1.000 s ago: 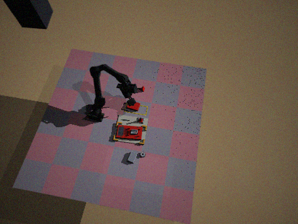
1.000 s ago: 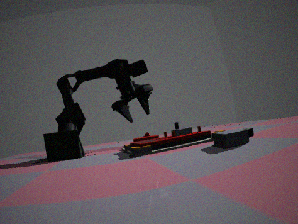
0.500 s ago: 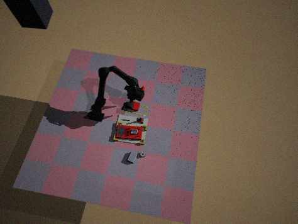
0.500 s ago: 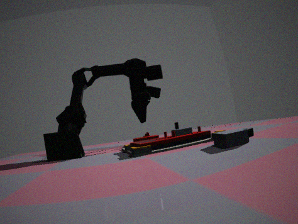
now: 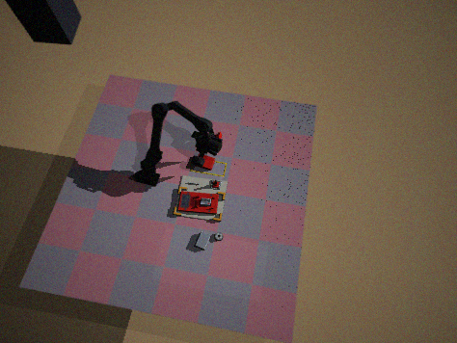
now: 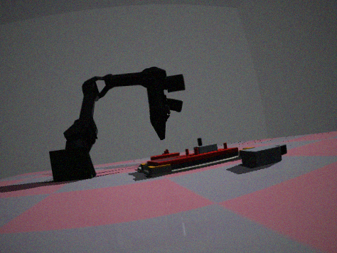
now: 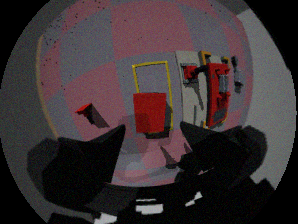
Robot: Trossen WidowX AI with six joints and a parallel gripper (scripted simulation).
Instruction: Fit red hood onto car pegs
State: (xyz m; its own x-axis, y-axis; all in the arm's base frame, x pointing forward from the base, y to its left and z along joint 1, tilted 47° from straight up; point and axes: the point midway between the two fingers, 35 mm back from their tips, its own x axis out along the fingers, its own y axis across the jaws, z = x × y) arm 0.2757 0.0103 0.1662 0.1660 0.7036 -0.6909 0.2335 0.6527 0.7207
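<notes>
Now: the red hood 60 mm below my gripper tip. Round my gripper tip: grey engine block (30 mm ahead, 230 mm to the right, 50 mm below).
</notes>
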